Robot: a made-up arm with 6 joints. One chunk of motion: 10 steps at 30 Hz.
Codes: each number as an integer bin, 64 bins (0 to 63) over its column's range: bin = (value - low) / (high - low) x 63, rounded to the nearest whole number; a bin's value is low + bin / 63 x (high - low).
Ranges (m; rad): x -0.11..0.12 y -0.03..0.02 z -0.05..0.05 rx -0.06..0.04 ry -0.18..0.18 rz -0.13..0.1
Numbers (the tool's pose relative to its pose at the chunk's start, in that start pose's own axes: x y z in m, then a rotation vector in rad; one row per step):
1: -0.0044 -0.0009 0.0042 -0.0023 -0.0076 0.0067
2: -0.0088 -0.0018 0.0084 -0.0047 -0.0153 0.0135
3: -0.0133 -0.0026 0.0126 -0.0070 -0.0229 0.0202
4: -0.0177 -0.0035 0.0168 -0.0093 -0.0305 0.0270
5: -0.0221 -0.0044 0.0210 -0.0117 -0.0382 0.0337
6: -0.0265 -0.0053 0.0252 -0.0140 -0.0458 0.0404
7: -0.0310 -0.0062 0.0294 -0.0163 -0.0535 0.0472
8: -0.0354 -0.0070 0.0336 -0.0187 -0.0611 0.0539
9: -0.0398 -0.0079 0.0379 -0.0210 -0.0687 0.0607
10: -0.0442 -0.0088 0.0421 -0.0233 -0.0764 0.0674
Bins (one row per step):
1: 29 37 34 36 30 37
2: 28 36 37 35 29 39
3: 26 35 39 33 27 41
4: 25 33 42 32 26 43
5: 24 32 45 30 25 45
6: 23 31 47 29 23 47
7: 22 30 50 28 22 49
8: 20 29 53 26 21 50
9: 19 28 55 25 19 52
10: 18 27 58 23 18 54

